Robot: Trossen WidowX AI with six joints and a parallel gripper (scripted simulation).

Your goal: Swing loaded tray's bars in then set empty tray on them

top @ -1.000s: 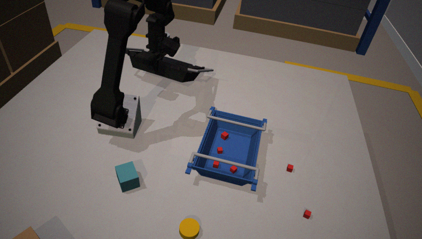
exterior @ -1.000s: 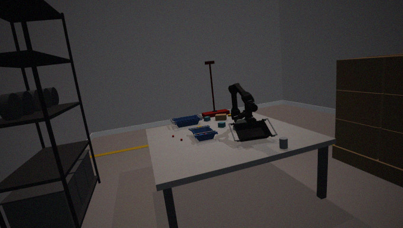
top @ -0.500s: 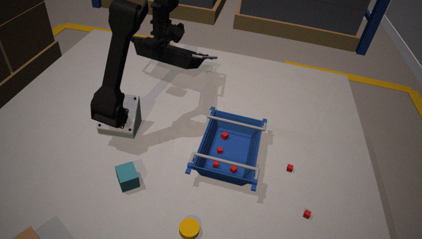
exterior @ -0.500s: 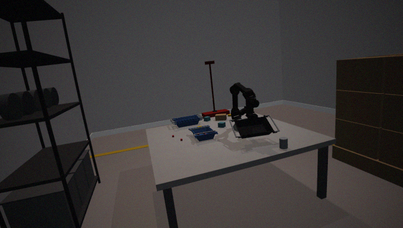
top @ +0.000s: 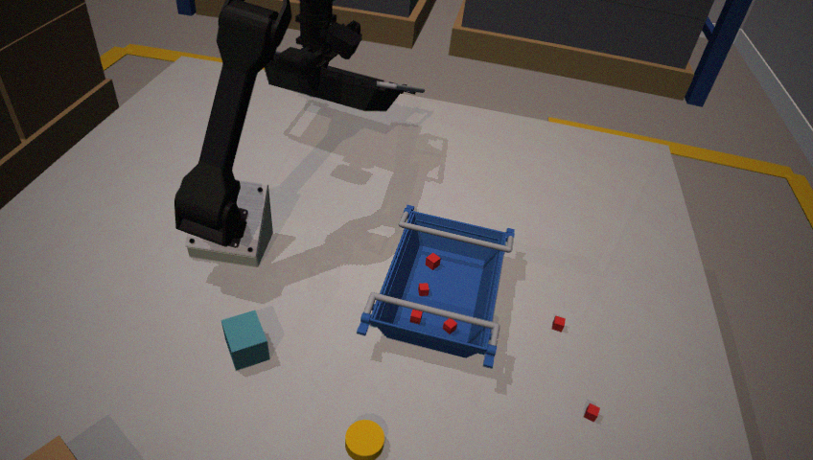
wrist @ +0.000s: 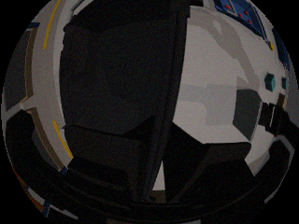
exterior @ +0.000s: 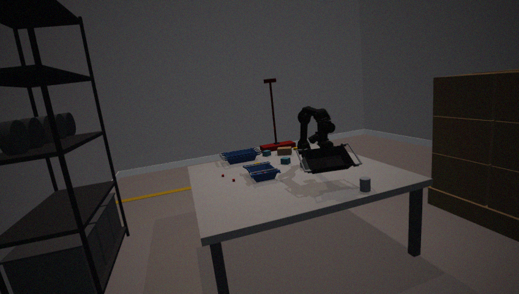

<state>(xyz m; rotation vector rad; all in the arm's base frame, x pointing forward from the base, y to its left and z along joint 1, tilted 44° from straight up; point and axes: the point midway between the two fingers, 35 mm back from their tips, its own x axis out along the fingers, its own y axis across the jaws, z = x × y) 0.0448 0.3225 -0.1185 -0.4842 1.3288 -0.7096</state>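
Right now the black tray is 8 cm to the left of my gripper tip and 1 cm ahead of it. Also, from my gripper tip: grey cylinder: 27 cm to the left, 12 cm below, 9 cm behind.
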